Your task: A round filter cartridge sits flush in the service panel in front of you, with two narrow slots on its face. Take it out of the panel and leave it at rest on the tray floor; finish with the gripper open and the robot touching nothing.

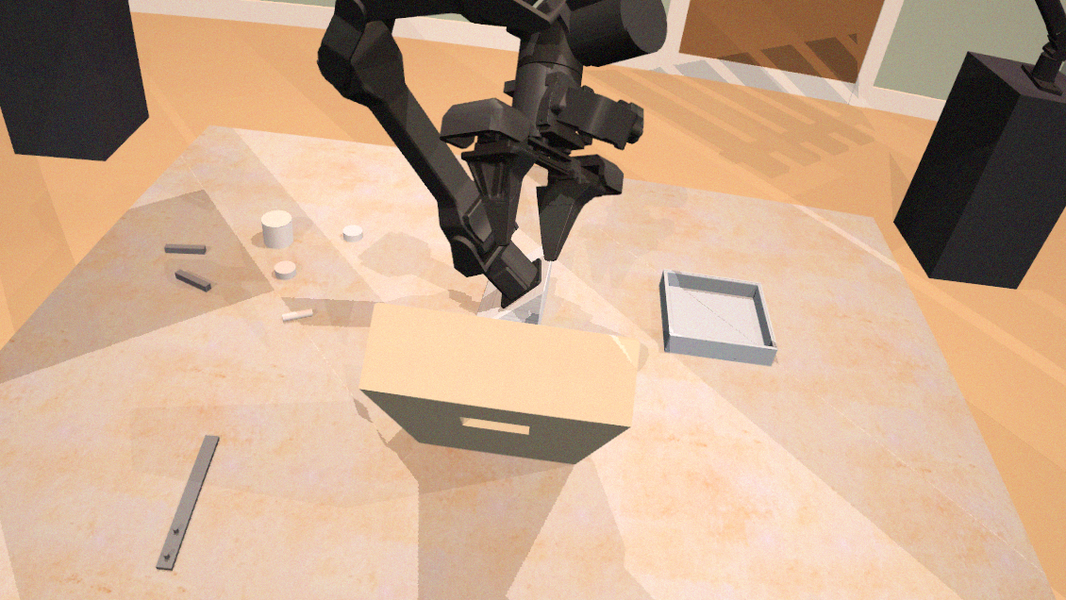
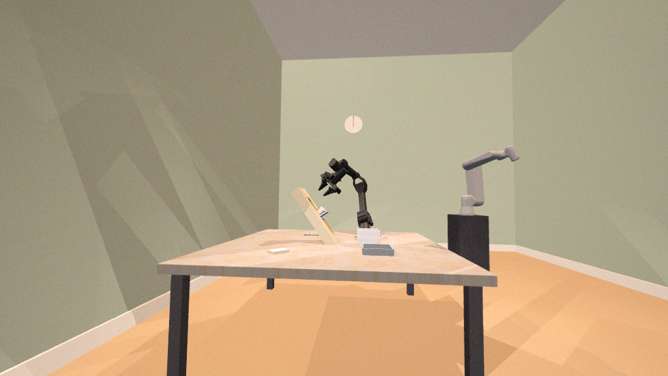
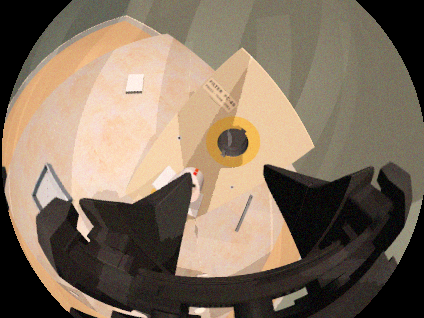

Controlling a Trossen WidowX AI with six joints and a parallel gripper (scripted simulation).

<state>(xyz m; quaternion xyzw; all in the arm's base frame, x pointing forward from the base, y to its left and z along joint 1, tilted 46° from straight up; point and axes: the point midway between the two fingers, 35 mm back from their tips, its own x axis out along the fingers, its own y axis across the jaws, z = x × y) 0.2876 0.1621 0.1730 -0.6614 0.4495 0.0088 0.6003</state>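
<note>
My gripper tip is 110 mm above the round filter cartridge, 10 mm to the left of it and 10 mm past it. Round my gripper tip: tan service panel (130 mm below, 40 mm ahead, 10 mm to the right); grey tray (320 mm behind, 300 mm below, 290 mm to the left).
</note>
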